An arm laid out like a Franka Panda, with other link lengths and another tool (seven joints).
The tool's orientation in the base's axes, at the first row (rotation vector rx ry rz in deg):
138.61 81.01 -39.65
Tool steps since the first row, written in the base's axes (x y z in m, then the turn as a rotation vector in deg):
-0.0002 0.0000 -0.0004 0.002 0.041 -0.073
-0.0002 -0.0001 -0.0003 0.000 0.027 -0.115
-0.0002 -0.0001 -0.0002 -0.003 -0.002 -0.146
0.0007 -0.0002 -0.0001 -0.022 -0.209 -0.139
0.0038 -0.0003 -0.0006 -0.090 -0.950 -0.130
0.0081 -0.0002 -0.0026 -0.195 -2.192 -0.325
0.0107 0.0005 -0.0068 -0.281 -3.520 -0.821
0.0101 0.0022 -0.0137 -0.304 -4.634 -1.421
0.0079 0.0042 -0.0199 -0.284 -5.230 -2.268
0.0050 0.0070 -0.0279 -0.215 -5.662 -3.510
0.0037 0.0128 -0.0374 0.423 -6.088 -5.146
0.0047 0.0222 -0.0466 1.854 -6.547 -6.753
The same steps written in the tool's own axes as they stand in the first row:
0.0001 -0.0002 0.0004 0.069 -0.017 0.044
0.0000 -0.0001 0.0004 0.080 -0.011 0.086
-0.0001 -0.0001 0.0003 0.073 0.001 0.126
0.0002 0.0007 0.0000 -0.093 0.087 0.217
0.0017 0.0035 -0.0004 -0.680 0.395 0.556
0.0046 0.0072 0.0001 -1.550 0.923 1.301
0.0083 0.0092 0.0027 -2.321 1.516 2.336
0.0129 0.0079 0.0080 -2.851 2.059 3.349
0.0167 0.0052 0.0130 -2.849 2.388 4.331
0.0218 0.0014 0.0194 -2.498 2.686 5.565
0.0305 -0.0024 0.0253 -1.703 3.483 6.978
0.0427 -0.0060 0.0287 -0.618 4.985 8.165

